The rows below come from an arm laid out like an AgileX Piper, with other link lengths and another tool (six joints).
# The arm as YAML. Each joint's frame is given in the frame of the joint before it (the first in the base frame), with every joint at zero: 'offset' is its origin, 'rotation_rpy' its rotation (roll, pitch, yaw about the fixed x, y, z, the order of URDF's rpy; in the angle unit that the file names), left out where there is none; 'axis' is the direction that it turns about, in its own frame. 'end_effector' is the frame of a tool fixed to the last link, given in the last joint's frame.
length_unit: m
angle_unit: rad
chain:
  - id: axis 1
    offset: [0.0, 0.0, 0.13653]
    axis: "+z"
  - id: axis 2
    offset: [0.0, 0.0, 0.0]
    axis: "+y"
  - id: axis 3
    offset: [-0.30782, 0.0, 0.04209]
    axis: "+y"
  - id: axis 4
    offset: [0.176, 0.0, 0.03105]
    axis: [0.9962, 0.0, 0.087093]
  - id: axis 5
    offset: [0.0, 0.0, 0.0]
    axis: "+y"
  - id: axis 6
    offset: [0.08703, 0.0, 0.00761]
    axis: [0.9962, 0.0, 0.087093]
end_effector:
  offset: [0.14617, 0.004, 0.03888]
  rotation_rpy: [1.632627, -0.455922, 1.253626]
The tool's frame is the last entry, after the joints.
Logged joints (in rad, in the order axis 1, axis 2, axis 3, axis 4, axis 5, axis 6), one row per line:
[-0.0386 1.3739 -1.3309 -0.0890 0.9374 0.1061]
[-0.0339 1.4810 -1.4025 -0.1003 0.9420 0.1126]
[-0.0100 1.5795 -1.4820 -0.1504 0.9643 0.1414]
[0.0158 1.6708 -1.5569 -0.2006 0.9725 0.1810]
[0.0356 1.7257 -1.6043 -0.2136 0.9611 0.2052]
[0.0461 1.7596 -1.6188 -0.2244 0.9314 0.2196]
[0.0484 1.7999 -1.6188 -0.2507 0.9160 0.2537]
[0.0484 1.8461 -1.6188 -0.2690 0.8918 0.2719]
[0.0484 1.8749 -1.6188 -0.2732 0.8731 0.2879]
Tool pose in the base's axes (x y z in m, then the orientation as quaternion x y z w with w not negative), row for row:
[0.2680 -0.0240 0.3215 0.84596 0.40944 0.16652 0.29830]
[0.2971 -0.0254 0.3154 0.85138 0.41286 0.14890 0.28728]
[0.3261 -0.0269 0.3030 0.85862 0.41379 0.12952 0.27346]
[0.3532 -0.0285 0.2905 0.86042 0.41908 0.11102 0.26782]
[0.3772 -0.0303 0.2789 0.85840 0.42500 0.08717 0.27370]
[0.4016 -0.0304 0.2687 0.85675 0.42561 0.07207 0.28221]
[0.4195 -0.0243 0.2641 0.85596 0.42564 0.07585 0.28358]
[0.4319 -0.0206 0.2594 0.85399 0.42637 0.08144 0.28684]
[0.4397 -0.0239 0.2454 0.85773 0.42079 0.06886 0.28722]
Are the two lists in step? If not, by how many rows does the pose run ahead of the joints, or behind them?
The pose runs 2 rows behind the joints: the pose in row i belongs to the joints in row i - 2.
